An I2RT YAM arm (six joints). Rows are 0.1 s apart.
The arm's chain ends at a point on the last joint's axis. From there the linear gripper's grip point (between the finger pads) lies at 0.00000 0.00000 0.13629 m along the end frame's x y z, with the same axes.
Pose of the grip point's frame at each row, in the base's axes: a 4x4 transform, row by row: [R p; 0 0 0 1], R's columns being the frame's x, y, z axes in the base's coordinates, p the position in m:
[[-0.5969 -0.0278 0.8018 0.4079], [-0.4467 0.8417 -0.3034 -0.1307], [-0.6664 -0.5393 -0.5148 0.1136], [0 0 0 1]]
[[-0.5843 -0.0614 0.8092 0.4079], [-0.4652 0.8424 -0.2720 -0.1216], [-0.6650 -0.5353 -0.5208 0.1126], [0 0 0 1]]
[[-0.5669 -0.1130 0.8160 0.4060], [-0.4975 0.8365 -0.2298 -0.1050], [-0.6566 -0.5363 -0.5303 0.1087], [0 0 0 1]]
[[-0.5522 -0.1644 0.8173 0.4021], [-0.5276 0.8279 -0.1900 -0.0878], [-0.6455 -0.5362 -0.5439 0.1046], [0 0 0 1]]
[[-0.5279 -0.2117 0.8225 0.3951], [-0.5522 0.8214 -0.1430 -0.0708], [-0.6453 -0.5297 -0.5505 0.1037], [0 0 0 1]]
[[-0.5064 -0.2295 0.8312 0.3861], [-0.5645 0.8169 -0.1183 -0.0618], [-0.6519 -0.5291 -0.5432 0.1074], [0 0 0 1]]
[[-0.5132 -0.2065 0.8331 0.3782], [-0.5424 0.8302 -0.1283 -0.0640], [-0.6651 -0.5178 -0.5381 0.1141], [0 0 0 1]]
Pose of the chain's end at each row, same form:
[[-0.5969 -0.0278 0.8018 0.2986], [-0.4467 0.8417 -0.3034 -0.0893], [-0.6664 -0.5393 -0.5148 0.1838], [0 0 0 1]]
[[-0.5843 -0.0614 0.8092 0.2976], [-0.4652 0.8424 -0.2720 -0.0845], [-0.6650 -0.5353 -0.5208 0.1836], [0 0 0 1]]
[[-0.5669 -0.1130 0.8160 0.2948], [-0.4975 0.8365 -0.2298 -0.0737], [-0.6566 -0.5363 -0.5303 0.1810], [0 0 0 1]]
[[-0.5522 -0.1644 0.8173 0.2907], [-0.5276 0.8279 -0.1900 -0.0619], [-0.6455 -0.5362 -0.5439 0.1787], [0 0 0 1]]
[[-0.5279 -0.2117 0.8225 0.2830], [-0.5522 0.8214 -0.1430 -0.0513], [-0.6453 -0.5297 -0.5505 0.1787], [0 0 0 1]]
[[-0.5064 -0.2295 0.8312 0.2728], [-0.5645 0.8169 -0.1183 -0.0457], [-0.6519 -0.5291 -0.5432 0.1814], [0 0 0 1]]
[[-0.5132 -0.2065 0.8331 0.2647], [-0.5424 0.8302 -0.1283 -0.0465], [-0.6651 -0.5178 -0.5381 0.1874], [0 0 0 1]]

